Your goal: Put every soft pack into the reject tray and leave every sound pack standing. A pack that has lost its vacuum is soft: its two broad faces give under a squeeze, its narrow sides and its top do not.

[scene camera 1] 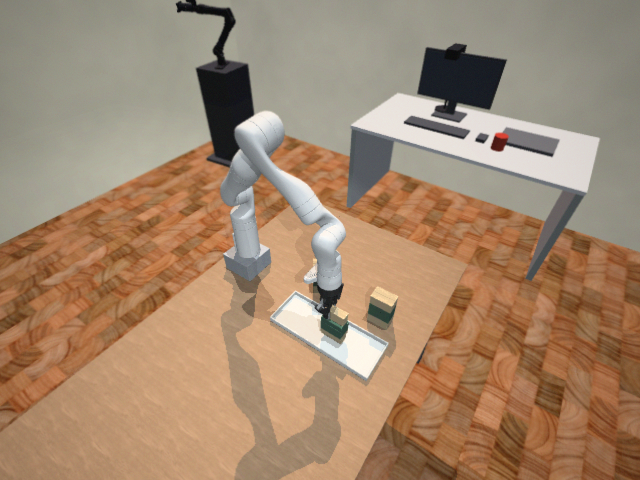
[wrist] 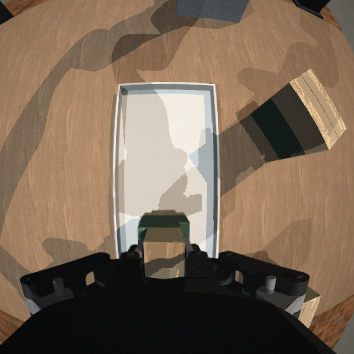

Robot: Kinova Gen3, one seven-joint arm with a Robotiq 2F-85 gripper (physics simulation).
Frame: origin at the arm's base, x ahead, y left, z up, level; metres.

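Where they show: gripper, fingertip midpoint: (scene camera 1: 329,314) (wrist: 163,249); arm's base, origin of the base link: (scene camera 1: 249,250).
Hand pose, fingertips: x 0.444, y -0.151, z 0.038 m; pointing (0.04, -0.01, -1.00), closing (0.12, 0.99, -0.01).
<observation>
Things, the pixels of their top centre, and the offset from my fingertips. Level surfaces: height alone.
- dark green pack, middle of its top: (wrist: 163,292) (scene camera 1: 335,310) dx +0.020, dy -0.003, dz +0.038 m
- white reject tray, middle of its top: (wrist: 166,217) (scene camera 1: 327,329) dx -0.009, dy +0.003, dz -0.098 m
- second pack, middle of its top: (scene camera 1: 382,302) dx +0.135, dy +0.129, dz +0.000 m
- third pack, middle of its top: (wrist: 304,116) dx -0.110, dy +0.169, dz +0.000 m
- brown mat, its level: dz -0.120 m
My gripper (scene camera 1: 328,312) (wrist: 163,249) is shut on an upright tan and dark green pack (scene camera 1: 334,328) (wrist: 164,231), with a fingertip on either side of it. This pack is over the middle part of the white reject tray (scene camera 1: 361,352) (wrist: 145,125); whether its bottom touches the tray floor I cannot tell. A second pack (scene camera 1: 382,308) stands upright beyond the tray's right end in the scene view; a small part of this pack (wrist: 310,306) shows behind my right finger in the wrist view. A third pack (wrist: 292,122) stands beside the tray, mostly hidden behind my arm in the scene view.
The grey robot base (scene camera 1: 247,261) (wrist: 212,9) stands at the back left of the brown mat (scene camera 1: 170,372). A white desk (scene camera 1: 475,149) with a monitor (scene camera 1: 461,77) and a red cup (scene camera 1: 499,142) stands behind, as does a black pedestal (scene camera 1: 227,111) with a small black arm.
</observation>
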